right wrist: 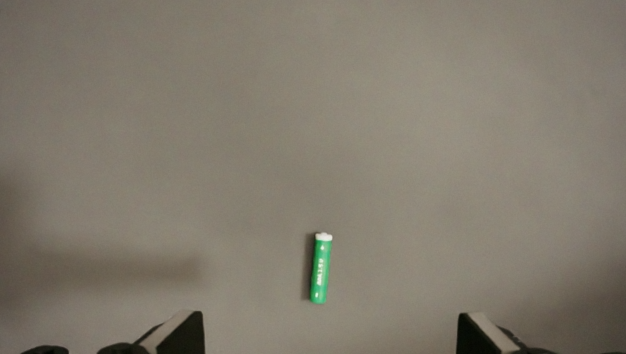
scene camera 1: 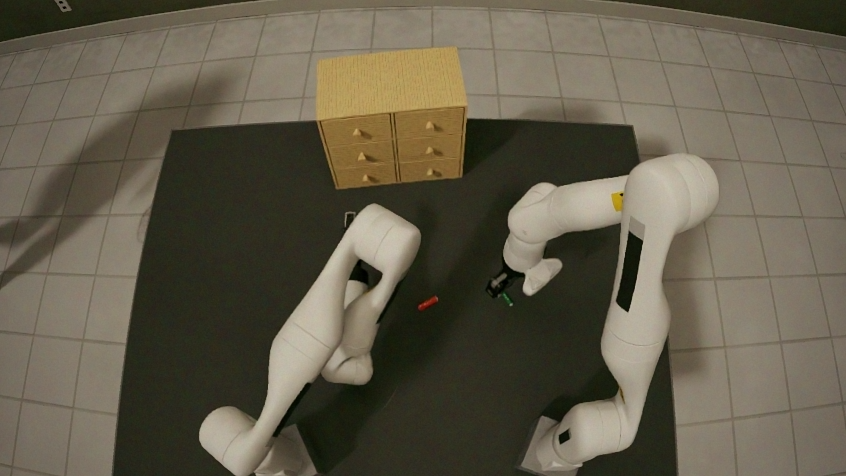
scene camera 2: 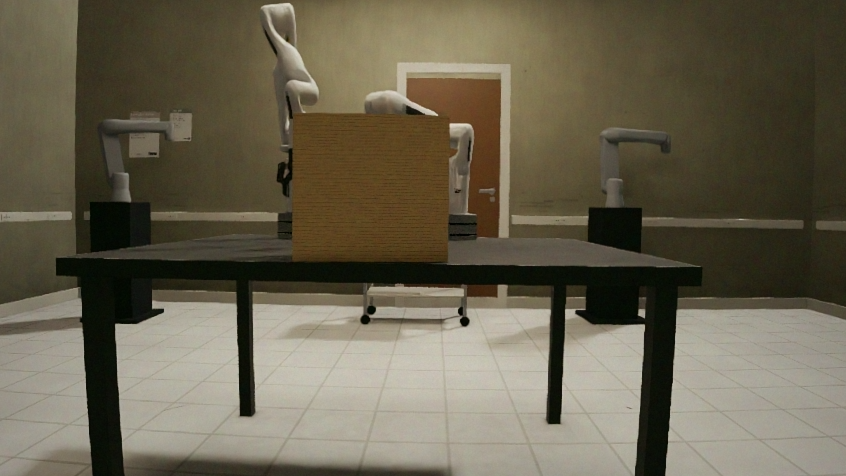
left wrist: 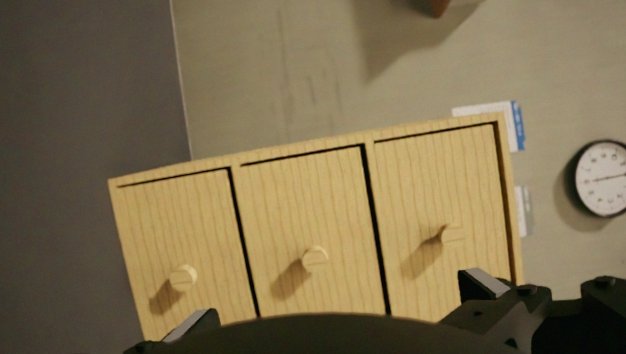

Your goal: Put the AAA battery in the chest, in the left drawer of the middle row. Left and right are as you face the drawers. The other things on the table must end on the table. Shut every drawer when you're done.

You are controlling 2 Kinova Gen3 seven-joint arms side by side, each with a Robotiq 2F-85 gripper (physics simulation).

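Where they show: right gripper, between the fingertips: (right wrist: 329,342) (scene camera 1: 512,280); left arm's base, origin of its link: (scene camera 1: 281,458) (scene camera 2: 455,213); right arm's base, origin of its link: (scene camera 1: 557,449).
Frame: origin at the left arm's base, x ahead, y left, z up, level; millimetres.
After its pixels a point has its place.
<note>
The green AAA battery (scene camera 1: 507,299) @(y -540, x 322, z -89 mm) (right wrist: 320,268) @(y -540, x 327, z -88 mm) lies on the dark table. My right gripper (scene camera 1: 495,286) (scene camera 2: 285,177) (right wrist: 330,315) @(y -534, x 321, z 44 mm) is open above it, pointing down, with the battery ahead of and between the fingers in the right wrist view. The wooden chest (scene camera 1: 390,82) @(y -329, x 753, z 210 mm) (scene camera 2: 370,189) @(y -331, x 851, z 53 mm) has two columns of three drawers, all shut. My left gripper (scene camera 1: 349,219) @(y -214, x 490, z 73 mm) (left wrist: 340,318) @(y -214, x 490, z 73 mm) is open in front of the left column, facing it, mostly hidden by its arm in scene camera 1. The left middle drawer (scene camera 1: 362,156) @(y -246, x 662, z 62 mm) (left wrist: 305,210) @(y -210, x 674, z 52 mm) shows its round knob.
A red battery-like cylinder (scene camera 1: 428,303) @(y -356, x 337, z -85 mm) lies on the table (scene camera 1: 236,195) @(y 116, x 702, z -98 mm) between the two arms. The left arm (scene camera 1: 307,313) @(y -154, x 205, z 353 mm) reaches over the table's left part, the right arm (scene camera 1: 635,331) @(y -590, x 69, z 512 mm) over its right part. The chest stands at the table's far edge, its back toward scene camera 2.
</note>
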